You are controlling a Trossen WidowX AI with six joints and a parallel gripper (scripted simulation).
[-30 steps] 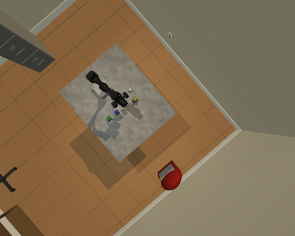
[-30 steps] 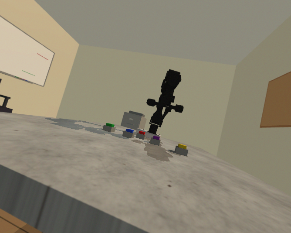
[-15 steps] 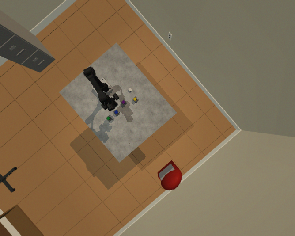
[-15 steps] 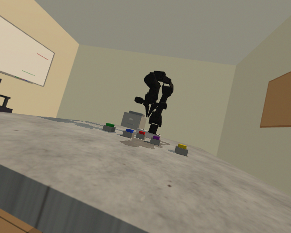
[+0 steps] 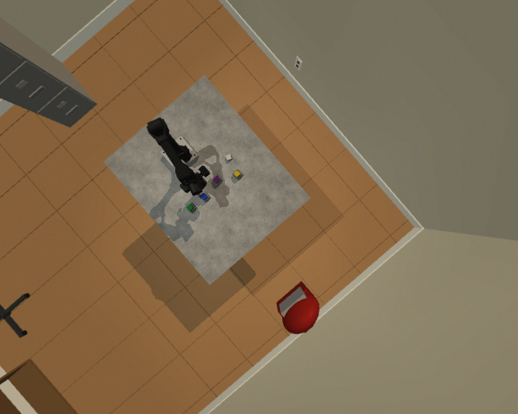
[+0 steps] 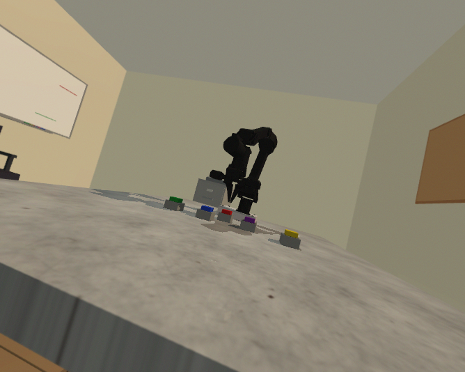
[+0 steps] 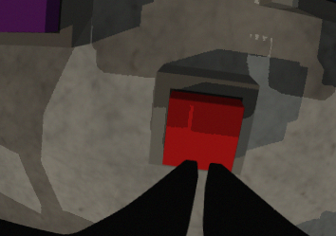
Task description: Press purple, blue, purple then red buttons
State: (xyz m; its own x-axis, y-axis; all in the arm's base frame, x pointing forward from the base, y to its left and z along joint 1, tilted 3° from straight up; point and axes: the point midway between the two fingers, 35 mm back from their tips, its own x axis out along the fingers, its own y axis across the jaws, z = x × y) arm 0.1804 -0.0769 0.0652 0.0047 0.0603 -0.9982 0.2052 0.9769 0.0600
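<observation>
Now: the red button 40 mm below my gripper tip. The rest, counted from my gripper tip: purple button 70 mm ahead, 80 mm to the left, 40 mm below; then green button 50 mm ahead, 180 mm to the right, 40 mm below; then blue button 80 mm ahead, 70 mm to the right, 40 mm below.
</observation>
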